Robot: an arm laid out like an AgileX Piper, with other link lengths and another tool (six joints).
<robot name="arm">
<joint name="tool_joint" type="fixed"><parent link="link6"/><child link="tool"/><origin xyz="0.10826 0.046 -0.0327" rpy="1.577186 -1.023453 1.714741"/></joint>
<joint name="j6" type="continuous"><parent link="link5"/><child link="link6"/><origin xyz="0.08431 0 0.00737" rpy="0 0 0"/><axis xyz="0.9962 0 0.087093"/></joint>
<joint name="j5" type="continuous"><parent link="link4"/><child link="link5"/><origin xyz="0 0 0" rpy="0 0 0"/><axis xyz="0 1 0"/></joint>
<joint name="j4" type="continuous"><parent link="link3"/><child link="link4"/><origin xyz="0.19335 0 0.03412" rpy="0 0 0"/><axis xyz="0.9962 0 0.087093"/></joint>
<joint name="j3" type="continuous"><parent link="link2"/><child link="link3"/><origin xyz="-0.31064 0 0.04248" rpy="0 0 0"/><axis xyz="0 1 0"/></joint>
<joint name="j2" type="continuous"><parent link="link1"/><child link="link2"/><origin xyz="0 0 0" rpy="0 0 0"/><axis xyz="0 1 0"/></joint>
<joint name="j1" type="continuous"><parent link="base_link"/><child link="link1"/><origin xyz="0 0 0.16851" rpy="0 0 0"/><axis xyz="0 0 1"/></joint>
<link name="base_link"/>
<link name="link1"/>
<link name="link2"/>
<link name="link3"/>
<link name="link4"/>
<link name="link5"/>
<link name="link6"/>
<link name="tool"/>
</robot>
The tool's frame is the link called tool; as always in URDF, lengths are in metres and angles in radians. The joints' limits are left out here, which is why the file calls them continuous.
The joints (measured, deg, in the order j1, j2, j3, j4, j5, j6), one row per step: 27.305, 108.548, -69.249, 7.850, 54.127, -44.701; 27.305, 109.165, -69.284, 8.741, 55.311, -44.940; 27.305, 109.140, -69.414, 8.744, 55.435, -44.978; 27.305, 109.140, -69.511, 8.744, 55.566, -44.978; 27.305, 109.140, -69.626, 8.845, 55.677, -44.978; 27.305, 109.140, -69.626, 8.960, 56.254, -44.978; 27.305, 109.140, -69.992, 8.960, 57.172, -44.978; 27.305, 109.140, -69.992, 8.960, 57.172, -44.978; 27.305, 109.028, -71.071, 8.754, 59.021, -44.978; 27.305, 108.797, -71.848, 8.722, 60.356, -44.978; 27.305, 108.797, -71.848, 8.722, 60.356, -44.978; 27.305, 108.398, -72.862, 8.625, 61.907, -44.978; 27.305, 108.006, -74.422, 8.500, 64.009, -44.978; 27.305, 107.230, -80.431, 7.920, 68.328, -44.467; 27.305, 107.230, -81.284, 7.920, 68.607, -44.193; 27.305, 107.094, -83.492, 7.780, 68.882, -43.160; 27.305, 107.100, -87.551, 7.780, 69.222, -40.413; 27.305, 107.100, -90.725, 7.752, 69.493, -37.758
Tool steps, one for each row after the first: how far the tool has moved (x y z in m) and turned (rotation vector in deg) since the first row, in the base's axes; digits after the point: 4 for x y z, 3 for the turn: -0.0045, 0.0009, -0.0010, -0.057, 1.912, -0.128; -0.0043, 0.0010, -0.0006, -0.029, 1.885, -0.076; -0.0042, 0.0010, -0.0002, -0.034, 1.919, -0.060; -0.0042, 0.0014, 0.0002, 0.051, 1.957, -0.102; -0.0060, 0.0010, 0.0009, -0.082, 2.530, -0.096; -0.0072, 0.0006, 0.0026, -0.261, 3.048, 0.019; -0.0072, 0.0006, 0.0026, -0.261, 3.048, 0.019; -0.0077, -0.0002, 0.0072, -0.575, 3.605, 0.363; -0.0083, -0.0005, 0.0112, -0.650, 3.919, 0.551; -0.0083, -0.0005, 0.0112, -0.650, 3.919, 0.551; -0.0086, -0.0008, 0.0167, -0.679, 4.042, 0.801; -0.0082, -0.0009, 0.0239, -0.707, 4.174, 1.135; 0.0030, 0.0035, 0.0446, 0.138, 1.867, 1.450; 0.0052, 0.0050, 0.0469, 0.398, 1.390, 1.219; 0.0123, 0.0094, 0.0530, 1.201, -0.387, 0.293; 0.0248, 0.0191, 0.0640, 2.933, -3.307, -2.355; 0.0341, 0.0269, 0.0734, 4.384, -5.469, -4.910
